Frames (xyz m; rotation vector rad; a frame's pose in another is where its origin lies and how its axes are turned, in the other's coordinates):
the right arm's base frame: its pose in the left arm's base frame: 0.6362 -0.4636 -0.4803 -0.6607 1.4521 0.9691
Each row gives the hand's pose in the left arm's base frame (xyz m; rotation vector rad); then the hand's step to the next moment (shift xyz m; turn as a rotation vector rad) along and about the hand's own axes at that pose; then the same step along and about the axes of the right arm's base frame.
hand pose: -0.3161 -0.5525 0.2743 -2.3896 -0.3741 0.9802
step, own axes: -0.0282 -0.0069 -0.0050 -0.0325 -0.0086 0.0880
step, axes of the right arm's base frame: -0.0215 0.0142 -0.0143 0.0436 0.0801 -0.0237
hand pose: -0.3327 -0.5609 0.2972 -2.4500 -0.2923 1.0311
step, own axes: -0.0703 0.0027 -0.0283 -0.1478 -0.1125 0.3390
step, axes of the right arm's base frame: -0.0600 0.0170 -0.0432 0.1265 0.3625 -0.0446
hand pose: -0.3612 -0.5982 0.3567 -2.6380 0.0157 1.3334
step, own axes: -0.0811 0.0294 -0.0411 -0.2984 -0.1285 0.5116
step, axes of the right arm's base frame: -0.0859 0.0105 -0.0405 0.1380 0.5759 -0.1287
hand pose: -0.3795 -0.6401 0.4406 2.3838 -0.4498 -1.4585
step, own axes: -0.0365 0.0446 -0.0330 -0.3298 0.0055 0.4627
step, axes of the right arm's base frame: -0.0652 -0.0071 -0.0105 0.0210 0.5302 -0.2033
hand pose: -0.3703 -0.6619 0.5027 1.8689 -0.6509 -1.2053
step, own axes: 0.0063 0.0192 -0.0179 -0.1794 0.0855 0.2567
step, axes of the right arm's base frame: -0.0204 -0.0175 0.0027 -0.0613 0.2817 -0.1493
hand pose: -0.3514 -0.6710 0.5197 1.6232 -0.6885 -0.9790
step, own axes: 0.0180 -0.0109 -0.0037 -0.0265 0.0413 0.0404
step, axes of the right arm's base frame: 0.0114 -0.0176 -0.0038 -0.0371 0.0431 -0.0285
